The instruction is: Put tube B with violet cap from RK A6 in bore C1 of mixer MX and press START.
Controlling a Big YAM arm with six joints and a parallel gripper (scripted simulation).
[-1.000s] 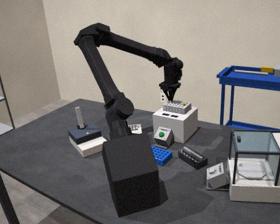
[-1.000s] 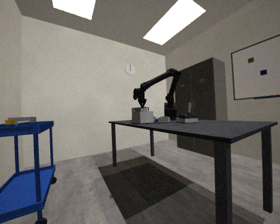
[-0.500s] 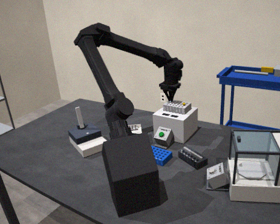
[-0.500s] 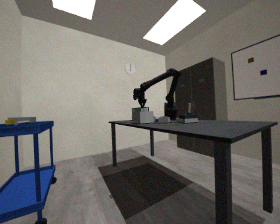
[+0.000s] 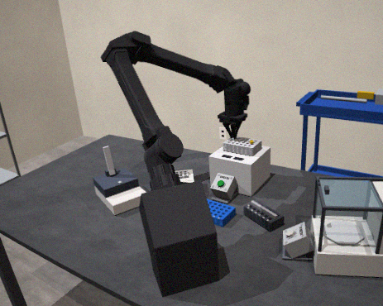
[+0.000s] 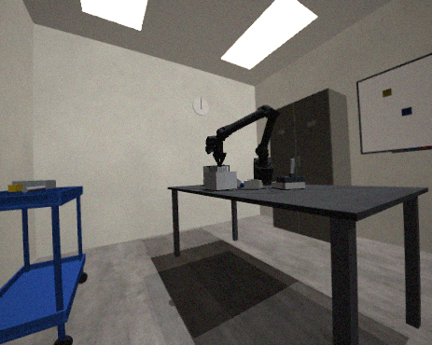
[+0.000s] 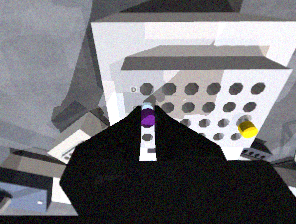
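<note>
The tube B is 20 mm below my hand. Also, from my hand: blue rack RK (280 mm behind, 170 mm below, 90 mm to the right); then dry block DB (220 mm behind, 150 mm below, 110 mm to the left); then dark magnet block MG (250 mm to the right, 220 mm behind, 160 mm below).
</note>
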